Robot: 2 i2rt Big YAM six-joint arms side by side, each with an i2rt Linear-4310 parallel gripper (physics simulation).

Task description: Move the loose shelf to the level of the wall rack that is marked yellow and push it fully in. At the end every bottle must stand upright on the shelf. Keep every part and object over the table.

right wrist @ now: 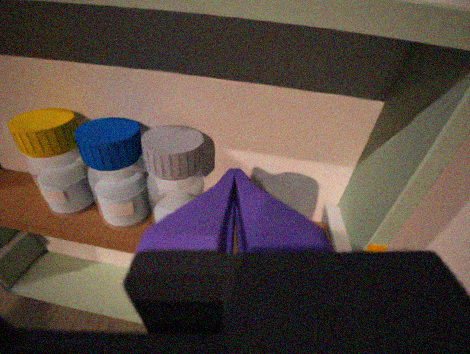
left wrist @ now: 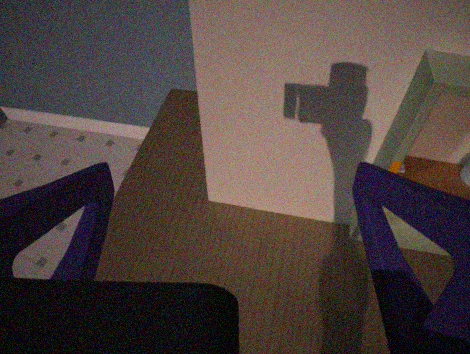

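In the right wrist view the brown loose shelf (right wrist: 25,200) (left wrist: 432,172) lies level inside the pale green wall rack (right wrist: 400,170) (left wrist: 407,112). Bottles with a yellow cap (right wrist: 47,130), a blue cap (right wrist: 110,145) and a grey cap (right wrist: 172,152) stand upright on it. A small pale round thing (right wrist: 167,206) in front of the grey-capped bottle is partly hidden by my fingers. My right gripper (right wrist: 234,178) is shut and empty, in front of the shelf, right of the bottles. My left gripper (left wrist: 233,176) is open and empty, left of the rack. A yellow level mark does not show.
An orange mark (left wrist: 396,166) (right wrist: 376,248) is on the rack's side near the shelf's end. The pale wall panel (left wrist: 260,125) stands behind the brown table (left wrist: 250,250). The table's left edge and the tiled floor (left wrist: 65,145) show in the left wrist view.
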